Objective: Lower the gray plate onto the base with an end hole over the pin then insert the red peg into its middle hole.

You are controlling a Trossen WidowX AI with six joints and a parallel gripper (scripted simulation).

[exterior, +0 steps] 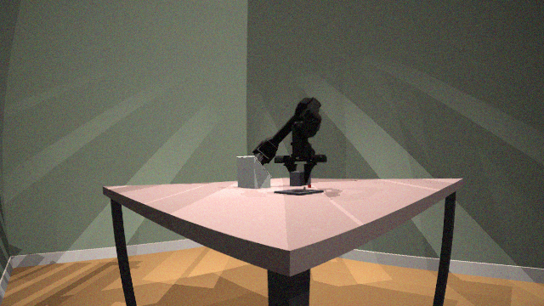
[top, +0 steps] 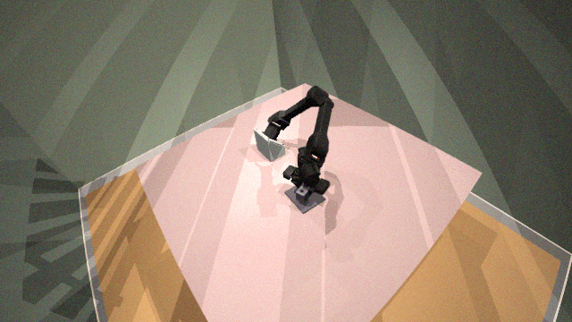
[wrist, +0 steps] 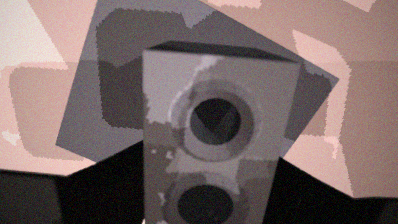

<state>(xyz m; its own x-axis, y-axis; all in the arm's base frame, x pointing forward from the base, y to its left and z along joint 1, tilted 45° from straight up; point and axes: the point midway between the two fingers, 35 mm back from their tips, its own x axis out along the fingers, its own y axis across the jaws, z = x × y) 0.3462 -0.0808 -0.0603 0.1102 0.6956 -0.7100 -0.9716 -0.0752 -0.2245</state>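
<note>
Right now the gray plate is 30 mm above my gripper tip. From my gripper tip the other things lie so: dark base (10 mm behind, 20 mm to the left, 30 mm below); red peg (110 mm behind, 200 mm to the left).
</note>
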